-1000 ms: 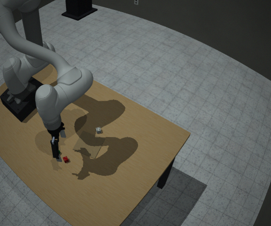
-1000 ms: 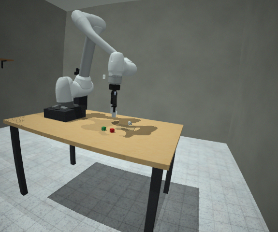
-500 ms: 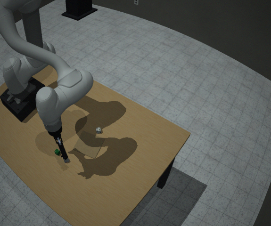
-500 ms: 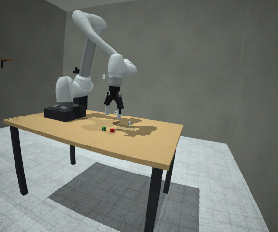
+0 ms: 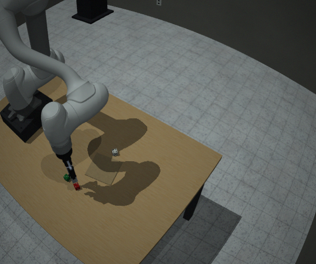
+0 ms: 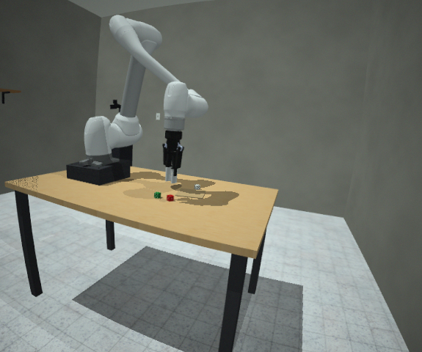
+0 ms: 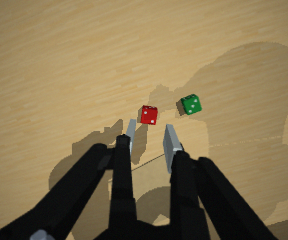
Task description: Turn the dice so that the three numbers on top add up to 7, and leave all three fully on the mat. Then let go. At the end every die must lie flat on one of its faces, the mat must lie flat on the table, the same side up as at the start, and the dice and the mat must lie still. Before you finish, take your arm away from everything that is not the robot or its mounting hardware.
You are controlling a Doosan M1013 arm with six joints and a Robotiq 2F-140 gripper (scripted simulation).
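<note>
My gripper is now 11 cm above the red die. The rest, counted from my hand: white die: 1 cm ahead, 27 cm to the left, 11 cm below; then tan mat: 3 cm ahead, 17 cm to the left, 12 cm below; then green die: 7 cm behind, 11 cm below.
</note>
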